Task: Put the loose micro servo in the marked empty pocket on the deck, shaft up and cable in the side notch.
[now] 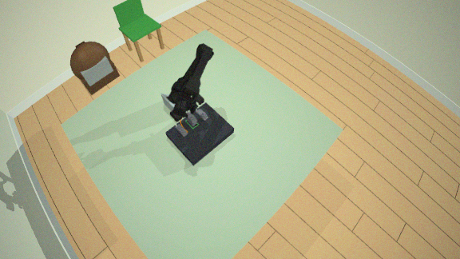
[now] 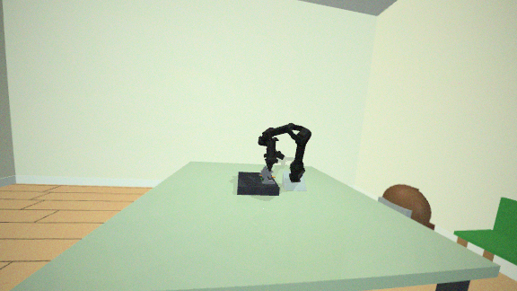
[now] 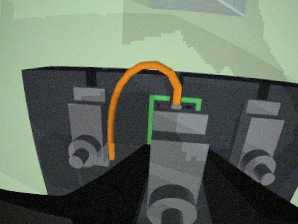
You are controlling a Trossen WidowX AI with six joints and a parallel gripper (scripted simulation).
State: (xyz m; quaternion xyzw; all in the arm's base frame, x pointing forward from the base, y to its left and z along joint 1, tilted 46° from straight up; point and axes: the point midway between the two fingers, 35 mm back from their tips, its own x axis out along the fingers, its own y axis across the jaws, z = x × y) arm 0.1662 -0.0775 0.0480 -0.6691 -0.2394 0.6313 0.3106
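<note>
The deck lies 120 mm ahead of my gripper tip, 80 mm below it and 10 mm to the right of it.
</note>
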